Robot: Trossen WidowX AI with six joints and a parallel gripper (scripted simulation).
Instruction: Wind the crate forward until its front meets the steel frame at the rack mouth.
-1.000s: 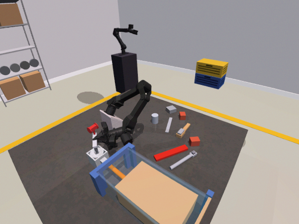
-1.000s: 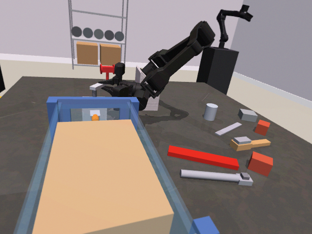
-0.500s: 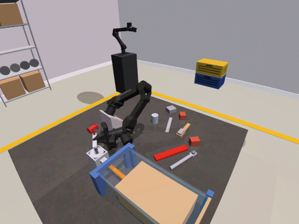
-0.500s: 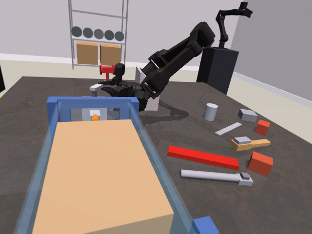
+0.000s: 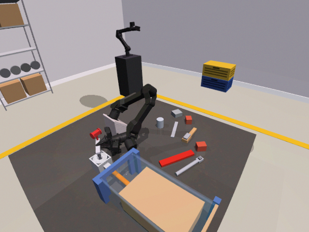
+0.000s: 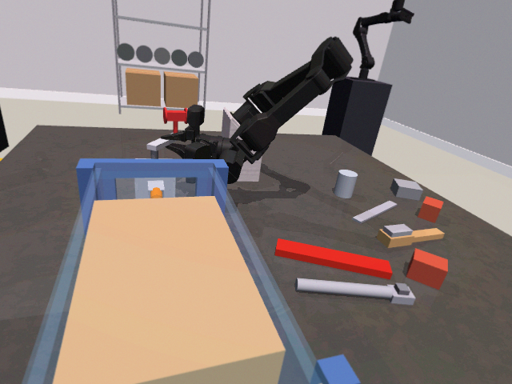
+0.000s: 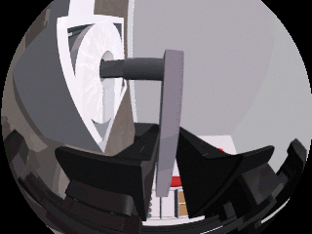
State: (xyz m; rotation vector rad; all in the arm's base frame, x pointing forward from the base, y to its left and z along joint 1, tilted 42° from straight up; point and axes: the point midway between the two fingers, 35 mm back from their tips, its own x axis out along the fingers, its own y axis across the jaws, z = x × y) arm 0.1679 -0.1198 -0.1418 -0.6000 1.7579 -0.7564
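Right now the winch handle is 1 cm behind my gripper tip, 2 cm to the left of it and 1 cm above it. Round my gripper tip: white winch: 3 cm ahead, 2 cm to the right, 10 cm below; then clear-panelled cubby: 45 cm ahead, 3 cm to the left, 2 cm below; then red knob: 4 cm behind, 3 cm to the left, 4 cm above.
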